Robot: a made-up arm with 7 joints.
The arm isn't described. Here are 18 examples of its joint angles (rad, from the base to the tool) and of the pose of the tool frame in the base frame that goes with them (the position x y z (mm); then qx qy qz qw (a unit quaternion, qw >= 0)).
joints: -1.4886 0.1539 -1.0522 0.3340 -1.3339 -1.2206 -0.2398
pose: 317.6 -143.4 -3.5 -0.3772 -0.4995 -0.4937 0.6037
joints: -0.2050 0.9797 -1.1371 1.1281 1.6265 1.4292 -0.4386
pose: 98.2 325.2 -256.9 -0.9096 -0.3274 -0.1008 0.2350
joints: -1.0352 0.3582 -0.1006 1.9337 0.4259 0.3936 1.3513
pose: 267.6 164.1 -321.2 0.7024 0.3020 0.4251 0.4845
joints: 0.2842 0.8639 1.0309 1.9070 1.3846 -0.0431 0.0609
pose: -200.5 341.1 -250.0 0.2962 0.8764 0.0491 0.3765
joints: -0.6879 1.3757 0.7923 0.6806 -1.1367 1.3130 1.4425
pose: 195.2 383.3 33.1 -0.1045 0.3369 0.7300 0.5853
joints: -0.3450 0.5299 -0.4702 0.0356 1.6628 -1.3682 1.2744
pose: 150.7 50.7 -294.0 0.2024 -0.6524 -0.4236 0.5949
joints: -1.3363 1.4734 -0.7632 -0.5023 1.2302 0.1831 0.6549
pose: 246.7 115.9 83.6 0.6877 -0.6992 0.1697 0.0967
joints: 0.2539 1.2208 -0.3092 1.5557 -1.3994 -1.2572 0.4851
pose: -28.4 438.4 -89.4 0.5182 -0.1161 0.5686 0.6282
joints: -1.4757 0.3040 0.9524 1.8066 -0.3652 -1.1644 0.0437
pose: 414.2 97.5 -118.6 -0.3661 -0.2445 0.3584 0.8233
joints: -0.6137 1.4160 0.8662 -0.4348 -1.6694 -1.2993 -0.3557
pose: 52.7 260.5 150.2 -0.0149 -0.9394 -0.2301 0.2537
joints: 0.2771 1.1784 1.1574 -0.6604 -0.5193 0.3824 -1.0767
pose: 106.3 261.0 51.1 0.4889 0.0627 -0.3229 0.8079
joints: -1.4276 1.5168 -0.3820 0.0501 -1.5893 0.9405 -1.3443
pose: 266.5 208.7 131.2 -0.0146 0.1129 -0.7429 0.6596
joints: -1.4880 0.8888 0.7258 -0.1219 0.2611 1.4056 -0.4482
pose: 237.5 279.3 130.4 -0.0865 -0.1264 0.2364 0.9595
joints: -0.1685 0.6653 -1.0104 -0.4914 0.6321 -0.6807 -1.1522
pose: 52.9 5.3 -220.0 0.3964 -0.2450 -0.8603 0.2068
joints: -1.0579 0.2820 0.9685 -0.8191 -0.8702 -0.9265 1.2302
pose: 129.5 163.7 -20.9 -0.6947 -0.6887 0.1929 0.0772
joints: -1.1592 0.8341 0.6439 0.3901 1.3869 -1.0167 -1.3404
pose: 316.8 233.2 53.4 0.8470 0.2237 -0.2078 0.4351
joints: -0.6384 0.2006 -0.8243 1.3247 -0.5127 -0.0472 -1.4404
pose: 217.5 49.9 -403.5 -0.1588 0.4685 -0.6771 0.5449
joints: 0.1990 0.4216 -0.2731 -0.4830 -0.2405 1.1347 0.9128
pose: 54.7 89.2 -300.8 0.3475 0.4510 0.2259 0.7904
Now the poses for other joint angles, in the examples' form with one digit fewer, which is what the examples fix.
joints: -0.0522 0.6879 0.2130 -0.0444 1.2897 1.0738 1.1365
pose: 140 283 -183 0.774 -0.106 0.611 0.127
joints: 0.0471 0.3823 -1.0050 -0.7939 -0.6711 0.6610 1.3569
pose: 13 -52 -221 0.032 0.351 -0.010 0.936
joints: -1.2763 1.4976 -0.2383 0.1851 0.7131 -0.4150 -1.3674
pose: 261 225 157 0.869 0.292 -0.163 0.364
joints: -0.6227 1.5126 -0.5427 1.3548 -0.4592 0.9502 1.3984
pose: 88 458 -37 -0.588 -0.331 -0.737 0.045
